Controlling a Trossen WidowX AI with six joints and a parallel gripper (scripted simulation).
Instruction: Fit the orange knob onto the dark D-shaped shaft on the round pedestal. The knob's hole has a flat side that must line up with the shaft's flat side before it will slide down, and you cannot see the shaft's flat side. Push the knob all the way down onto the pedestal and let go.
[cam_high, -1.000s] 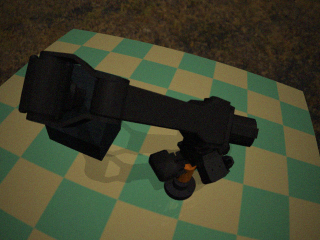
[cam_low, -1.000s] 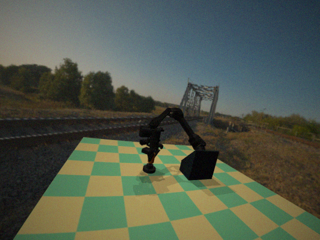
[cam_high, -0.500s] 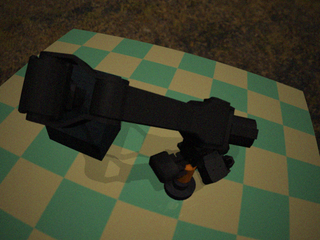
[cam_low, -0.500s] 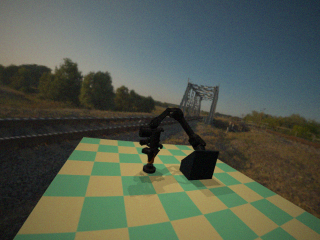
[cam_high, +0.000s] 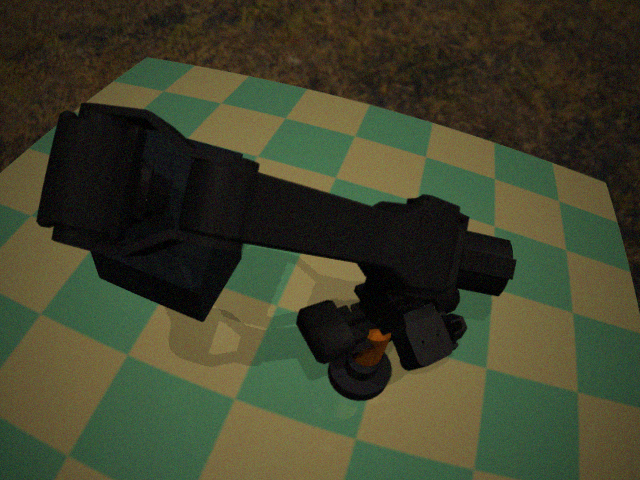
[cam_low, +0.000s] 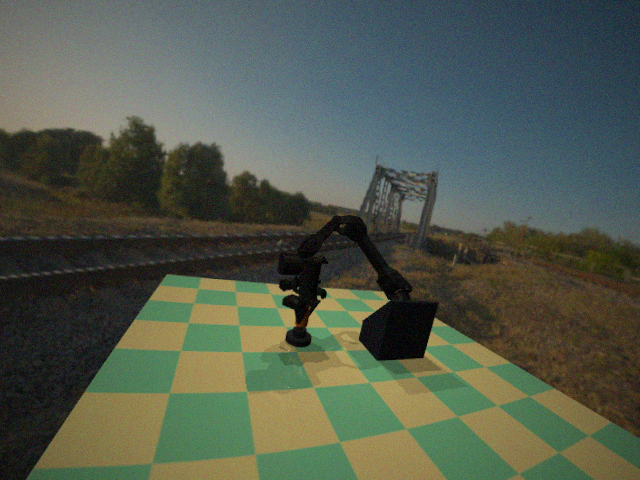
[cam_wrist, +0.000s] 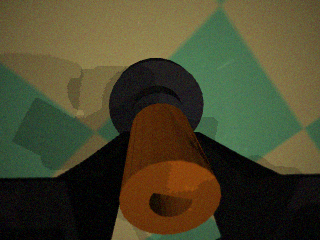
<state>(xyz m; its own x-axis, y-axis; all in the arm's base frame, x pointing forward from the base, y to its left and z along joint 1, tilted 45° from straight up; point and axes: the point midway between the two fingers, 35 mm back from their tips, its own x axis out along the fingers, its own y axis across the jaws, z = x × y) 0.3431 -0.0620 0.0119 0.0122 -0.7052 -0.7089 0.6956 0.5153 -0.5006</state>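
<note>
Now: gripper tip 20 mm below the orange knob. Round my gripper tip: dark round pedestal 40 mm below.
</note>
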